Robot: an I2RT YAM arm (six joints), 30 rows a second.
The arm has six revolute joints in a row. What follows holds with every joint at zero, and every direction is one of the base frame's. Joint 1 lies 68 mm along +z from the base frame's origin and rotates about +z. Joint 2 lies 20 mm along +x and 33.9 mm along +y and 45.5 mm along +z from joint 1 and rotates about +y. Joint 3 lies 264 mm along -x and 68.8 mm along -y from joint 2 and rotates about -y. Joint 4 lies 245 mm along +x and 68.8 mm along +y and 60 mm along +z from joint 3 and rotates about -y. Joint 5 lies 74 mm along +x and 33.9 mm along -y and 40.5 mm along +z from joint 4 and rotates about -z. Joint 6 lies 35.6 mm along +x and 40.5 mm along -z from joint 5 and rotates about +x. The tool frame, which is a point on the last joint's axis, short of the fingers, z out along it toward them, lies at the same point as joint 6; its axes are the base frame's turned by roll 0, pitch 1.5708 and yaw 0 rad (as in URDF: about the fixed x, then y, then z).
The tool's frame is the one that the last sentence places.
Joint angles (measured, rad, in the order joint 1, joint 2, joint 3, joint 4, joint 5, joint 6), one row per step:
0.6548, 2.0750, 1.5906, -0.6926, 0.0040, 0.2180
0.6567, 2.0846, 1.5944, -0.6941, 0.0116, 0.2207
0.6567, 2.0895, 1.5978, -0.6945, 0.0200, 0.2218
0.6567, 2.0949, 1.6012, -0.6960, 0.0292, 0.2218
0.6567, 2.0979, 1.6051, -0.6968, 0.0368, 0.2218
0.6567, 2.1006, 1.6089, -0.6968, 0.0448, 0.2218
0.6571, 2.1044, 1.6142, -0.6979, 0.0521, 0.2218
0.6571, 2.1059, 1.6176, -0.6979, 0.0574, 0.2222
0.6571, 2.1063, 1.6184, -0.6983, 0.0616, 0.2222
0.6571, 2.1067, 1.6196, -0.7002, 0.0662, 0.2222
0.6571, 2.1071, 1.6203, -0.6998, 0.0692, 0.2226
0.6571, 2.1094, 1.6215, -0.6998, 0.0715, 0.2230
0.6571, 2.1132, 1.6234, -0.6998, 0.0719, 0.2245
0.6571, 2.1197, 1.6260, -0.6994, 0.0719, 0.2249
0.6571, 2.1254, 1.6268, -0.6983, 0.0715, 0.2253
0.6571, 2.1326, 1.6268, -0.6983, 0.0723, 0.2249
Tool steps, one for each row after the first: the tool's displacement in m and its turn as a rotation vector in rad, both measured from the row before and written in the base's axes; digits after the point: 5 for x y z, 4 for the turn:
0.00054, 0.00112, -0.00296, -0.0092, 0.0021, -0.0035
0.00084, 0.00027, -0.00108, -0.0070, -0.0030, -0.0042
0.00079, 0.00020, -0.00133, -0.0089, -0.0024, -0.0034
0.00076, 0.00024, -0.00017, -0.0055, -0.0044, -0.0028
0.00080, 0.00026, -0.00004, -0.0052, -0.0054, -0.0030
0.00084, 0.00054, -0.00011, -0.0051, -0.0045, -0.0023
0.00063, 0.00025, 0.00035, -0.0026, -0.0044, -0.0024
0.00018, -0.00005, 0.00005, -0.0031, -0.0024, -0.0016
0.00012, -0.00011, 0.00011, -0.0040, -0.0017, -0.0017
0.00021, 0.00002, 0.00005, -0.0016, -0.0022, -0.0015
0.00032, 0.00014, -0.00062, -0.0022, -0.0004, -0.0012
0.00044, 0.00032, -0.00106, -0.0009, 0.0015, -0.0015
0.00069, 0.00053, -0.00199, -0.0020, 0.0028, -0.0004
0.00045, 0.00037, -0.00214, -0.0019, 0.0033, -0.0002
0.00034, 0.00023, -0.00304, -0.0051, 0.0052, 0.0001

